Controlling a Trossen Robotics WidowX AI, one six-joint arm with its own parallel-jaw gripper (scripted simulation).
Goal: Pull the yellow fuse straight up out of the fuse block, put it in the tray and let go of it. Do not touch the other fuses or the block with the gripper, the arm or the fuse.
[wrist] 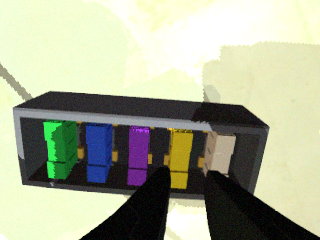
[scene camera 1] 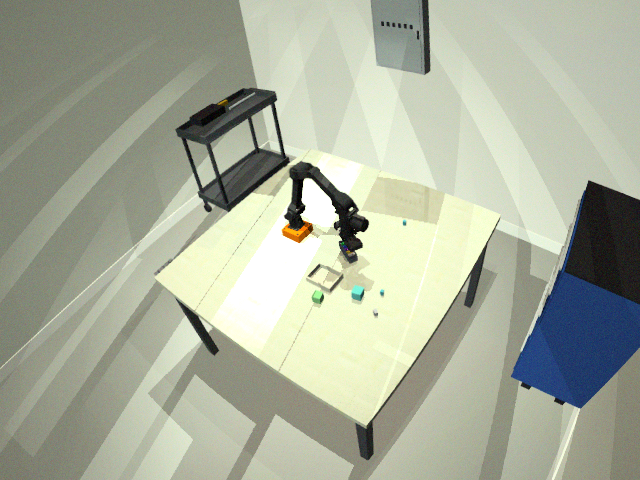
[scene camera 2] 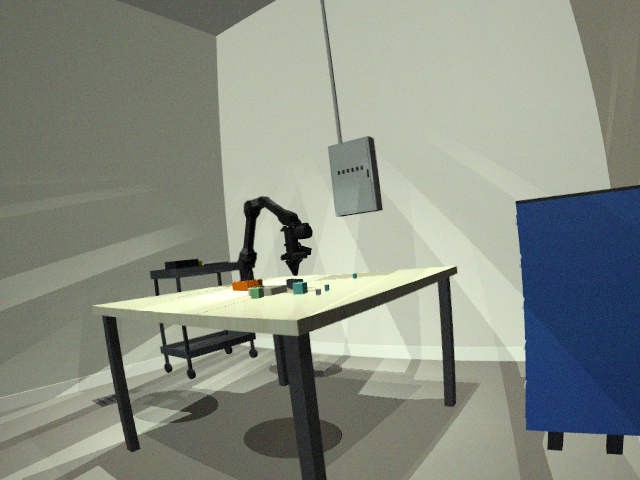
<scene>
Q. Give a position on a purple fuse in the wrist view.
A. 138, 135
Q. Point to a blue fuse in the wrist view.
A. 98, 136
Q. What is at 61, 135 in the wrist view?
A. A green fuse.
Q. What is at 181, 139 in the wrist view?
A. A yellow fuse.
</scene>
